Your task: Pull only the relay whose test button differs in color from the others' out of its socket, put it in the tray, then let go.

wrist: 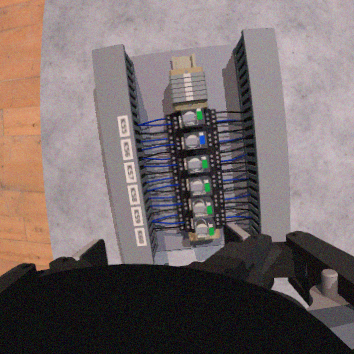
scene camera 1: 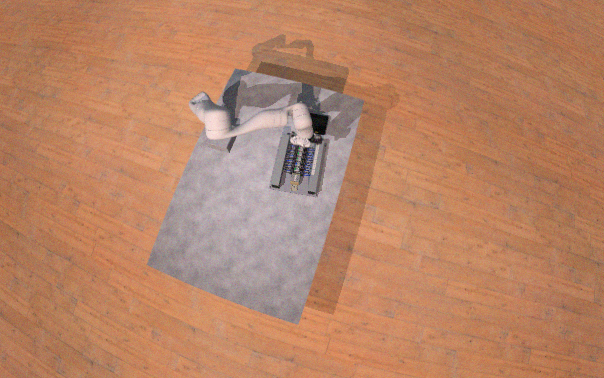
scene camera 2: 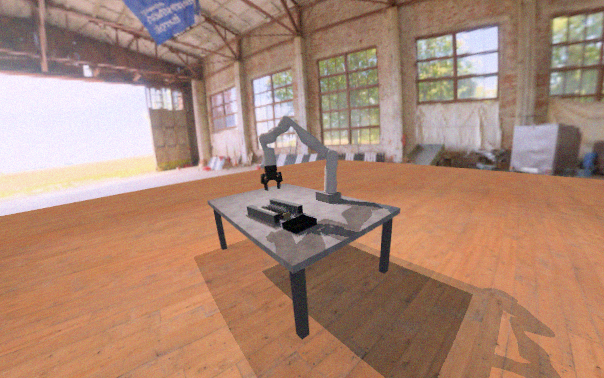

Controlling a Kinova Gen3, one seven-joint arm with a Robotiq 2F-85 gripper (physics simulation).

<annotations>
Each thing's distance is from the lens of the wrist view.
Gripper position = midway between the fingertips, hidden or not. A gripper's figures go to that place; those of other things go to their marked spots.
my gripper [wrist: 164, 245]: 0.15 m
panel [wrist: 151, 71]: 0.34 m
</annotations>
